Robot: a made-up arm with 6 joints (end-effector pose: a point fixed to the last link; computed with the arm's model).
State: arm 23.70 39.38 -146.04 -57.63 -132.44 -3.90
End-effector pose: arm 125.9 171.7 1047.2 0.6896 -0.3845 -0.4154 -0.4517
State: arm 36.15 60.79 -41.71 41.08 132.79 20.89
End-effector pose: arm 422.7 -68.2 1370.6 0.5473 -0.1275 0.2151 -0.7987
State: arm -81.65 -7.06 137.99 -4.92 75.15 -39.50
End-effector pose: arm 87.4 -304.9 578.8 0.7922 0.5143 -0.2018 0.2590
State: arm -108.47 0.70 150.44 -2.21 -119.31 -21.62
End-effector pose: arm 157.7 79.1 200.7 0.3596 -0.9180 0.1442 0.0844
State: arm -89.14 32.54 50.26 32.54 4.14 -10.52
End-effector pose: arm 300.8 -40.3 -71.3 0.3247 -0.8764 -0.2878 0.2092
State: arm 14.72 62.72 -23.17 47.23 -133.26 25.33
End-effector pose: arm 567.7 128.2 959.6 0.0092 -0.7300 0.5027 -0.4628
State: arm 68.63 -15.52 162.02 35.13 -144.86 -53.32
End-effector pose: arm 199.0 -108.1 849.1 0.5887 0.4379 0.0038 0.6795
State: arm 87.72 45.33 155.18 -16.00 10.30 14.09
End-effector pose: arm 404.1 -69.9 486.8 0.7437 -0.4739 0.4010 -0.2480
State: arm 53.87 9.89 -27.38 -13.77 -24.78 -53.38
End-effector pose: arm 170.3 172.2 979.4 0.4620 0.7800 -0.3517 0.2334
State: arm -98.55 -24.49 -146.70 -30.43 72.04 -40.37
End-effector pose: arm 203.1 197.3 336.8 0.8701 -0.1053 0.3005 0.3763
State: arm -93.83 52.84 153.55 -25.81 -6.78 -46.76
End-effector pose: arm 389.2 66.4 438.3 0.0120 -0.8465 0.0341 -0.5312
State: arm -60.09 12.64 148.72 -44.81 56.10 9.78
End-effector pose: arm 357.9 -155.6 532.6 0.6053 0.6807 -0.0745 0.4058
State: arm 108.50 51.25 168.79 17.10 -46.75 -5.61
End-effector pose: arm 226.3 -226.9 600.3 0.9680 0.1185 0.2123 -0.0621
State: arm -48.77 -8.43 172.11 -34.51 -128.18 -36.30
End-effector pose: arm 71.4 350.4 299.5 0.6331 -0.7345 -0.0263 0.2428
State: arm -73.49 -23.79 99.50 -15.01 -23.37 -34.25
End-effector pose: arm -4.1 -285.4 0.1 0.1857 -0.8984 0.3952 0.0466
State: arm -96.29 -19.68 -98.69 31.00 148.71 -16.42
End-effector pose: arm 196.9 9.8 -352.1 0.2184 -0.9396 0.1876 -0.1853
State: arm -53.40 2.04 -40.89 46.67 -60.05 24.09
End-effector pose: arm 157.9 197.1 61.5 0.8775 0.4120 -0.2367 0.0644
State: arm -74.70 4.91 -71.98 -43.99 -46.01 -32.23
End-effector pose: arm 344.9 168.4 136.7 0.8635 0.4536 0.1922 0.1082
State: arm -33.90 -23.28 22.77 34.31 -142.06 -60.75
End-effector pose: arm -61.2 -173.1 -87.1 0.5309 0.6846 -0.1648 0.4715
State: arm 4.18 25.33 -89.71 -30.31 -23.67 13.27
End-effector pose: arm 397.2 270.6 827.8 0.4913 0.8415 0.1176 0.1913
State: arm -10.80 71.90 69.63 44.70 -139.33 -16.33
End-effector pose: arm 315.2 -102.0 682.4 0.5920 0.3810 -0.5303 0.4724
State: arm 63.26 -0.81 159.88 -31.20 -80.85 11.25
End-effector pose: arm 283.2 86.9 832.4 0.9237 -0.1425 0.0017 -0.3556
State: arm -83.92 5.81 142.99 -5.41 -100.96 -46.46
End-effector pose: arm 98.9 147.0 224.7 0.4781 -0.8207 0.2425 0.1978
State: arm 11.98 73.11 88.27 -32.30 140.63 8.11
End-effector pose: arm 448.9 -40.1 413.7 0.1328 -0.8217 0.5518 -0.0519
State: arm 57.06 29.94 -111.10 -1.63 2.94 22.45
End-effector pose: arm 245.6 -190.0 783.3 0.0319 0.9988 -0.0359 -0.0074
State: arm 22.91 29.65 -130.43 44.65 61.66 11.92
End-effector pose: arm 24.3 -122.3 915.1 0.4595 0.7833 0.0350 -0.4173
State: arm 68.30 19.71 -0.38 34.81 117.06 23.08
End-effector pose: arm 494.6 375.5 1226.3 0.7353 -0.3533 0.0808 -0.5728
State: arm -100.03 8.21 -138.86 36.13 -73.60 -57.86
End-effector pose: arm 21.7 27.0 -17.8 0.3091 0.6222 -0.6395 0.3291
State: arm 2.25 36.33 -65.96 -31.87 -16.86 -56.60
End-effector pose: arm 212.7 203.3 902.9 0.4539 0.6633 -0.4034 0.4374
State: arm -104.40 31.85 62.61 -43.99 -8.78 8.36
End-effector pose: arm 596.7 -31.9 183.2 0.3349 -0.8133 -0.2181 -0.4228
